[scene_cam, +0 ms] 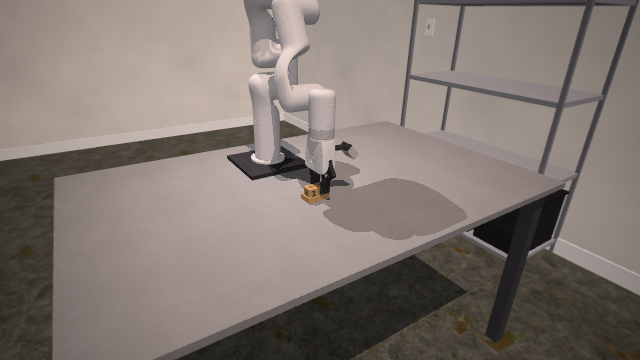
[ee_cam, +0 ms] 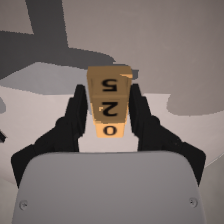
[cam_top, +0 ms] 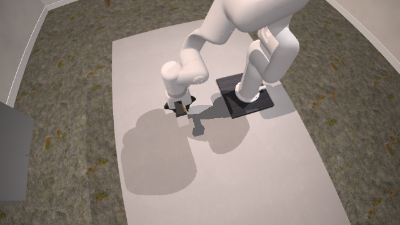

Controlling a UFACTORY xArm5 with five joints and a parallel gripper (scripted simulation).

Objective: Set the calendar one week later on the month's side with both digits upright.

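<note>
My hand is 3 cm above the wooden calendar tray and 2 cm to the left of it.
</note>
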